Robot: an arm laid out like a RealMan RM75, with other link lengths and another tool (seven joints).
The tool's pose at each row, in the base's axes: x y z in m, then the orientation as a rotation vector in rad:
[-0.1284, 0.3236, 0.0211, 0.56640, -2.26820, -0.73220]
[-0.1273, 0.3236, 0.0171, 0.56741, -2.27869, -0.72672]
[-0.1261, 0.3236, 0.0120, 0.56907, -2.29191, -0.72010]
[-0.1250, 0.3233, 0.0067, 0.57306, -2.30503, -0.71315]
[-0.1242, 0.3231, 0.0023, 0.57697, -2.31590, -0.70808]
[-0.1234, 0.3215, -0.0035, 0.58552, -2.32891, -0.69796]
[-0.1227, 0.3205, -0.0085, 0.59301, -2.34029, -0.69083]
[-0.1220, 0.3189, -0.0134, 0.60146, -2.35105, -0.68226]
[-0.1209, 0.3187, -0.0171, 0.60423, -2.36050, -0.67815]
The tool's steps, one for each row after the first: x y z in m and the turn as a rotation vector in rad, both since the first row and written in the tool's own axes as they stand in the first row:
[-0.0026, -0.0028, 0.0017, 0.00761, -0.00730, 0.00066]
[-0.0058, -0.0062, 0.0039, 0.01711, -0.01661, 0.00109]
[-0.0089, -0.0100, 0.0063, 0.02744, -0.02561, -0.00006]
[-0.0114, -0.0131, 0.0083, 0.03573, -0.03331, -0.00169]
[-0.0137, -0.0182, 0.0108, 0.04927, -0.04091, -0.00511]
[-0.0159, -0.0223, 0.0130, 0.06002, -0.04823, -0.00868]
[-0.0178, -0.0267, 0.0149, 0.07168, -0.05448, -0.01246]
[-0.0202, -0.0294, 0.0164, 0.07843, -0.06143, -0.01355]

